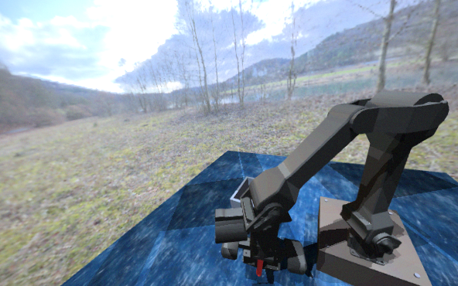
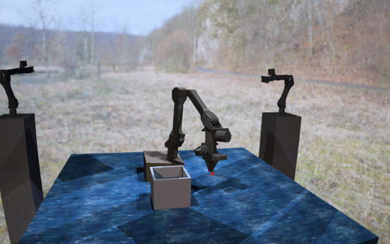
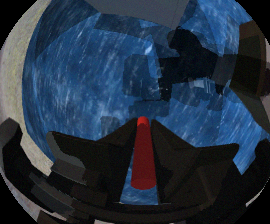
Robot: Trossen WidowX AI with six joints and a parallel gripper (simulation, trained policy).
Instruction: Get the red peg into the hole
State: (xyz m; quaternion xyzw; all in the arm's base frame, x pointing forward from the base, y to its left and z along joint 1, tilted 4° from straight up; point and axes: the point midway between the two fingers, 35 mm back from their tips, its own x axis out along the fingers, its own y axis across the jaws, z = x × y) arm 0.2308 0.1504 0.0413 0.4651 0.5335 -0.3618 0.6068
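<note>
Now: gripper tip 220 mm to the left of the plate, 90 mm short of it and 40 mm above it. Also, from my gripper tip: red peg 20 mm above, 10 mm to the left, 10 mm behind.
</note>
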